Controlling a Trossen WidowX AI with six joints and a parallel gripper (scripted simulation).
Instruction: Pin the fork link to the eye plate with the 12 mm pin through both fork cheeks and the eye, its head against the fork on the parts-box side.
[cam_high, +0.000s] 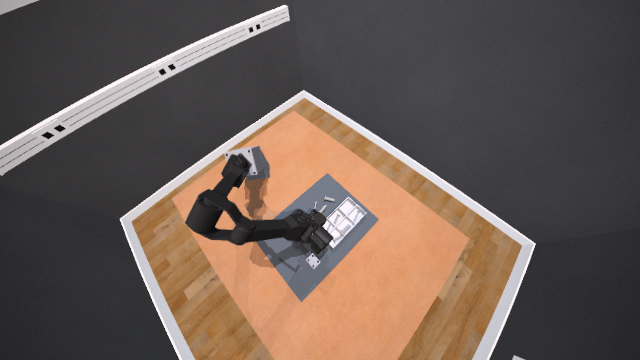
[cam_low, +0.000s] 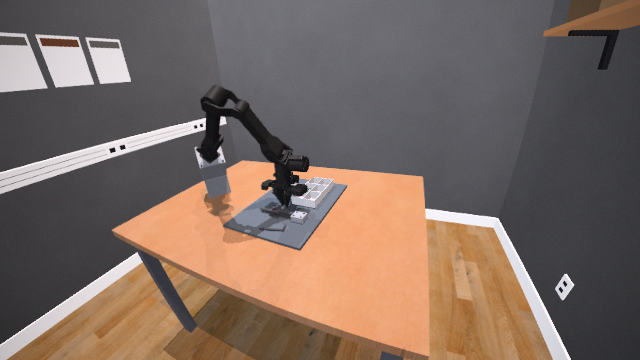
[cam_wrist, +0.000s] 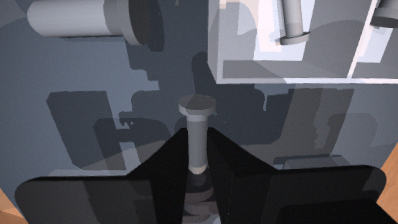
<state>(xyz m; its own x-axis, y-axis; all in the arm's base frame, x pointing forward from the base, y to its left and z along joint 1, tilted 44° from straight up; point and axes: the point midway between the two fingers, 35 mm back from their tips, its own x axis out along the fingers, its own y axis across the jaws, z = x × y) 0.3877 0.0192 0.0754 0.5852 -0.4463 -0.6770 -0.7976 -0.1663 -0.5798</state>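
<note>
Now: hand 50 mm to the left of the dark flat bar, 30 mm above it and 10 mm short of it. From my hand the other things lie so: dark fork link (50 mm to the right, 30 mm below, 30 mm behind); grey mat (50 mm to the left, 50 mm below, 10 mm ahead); thick headed pin (70 mm to the left, 40 mm behind, 30 mm below).
</note>
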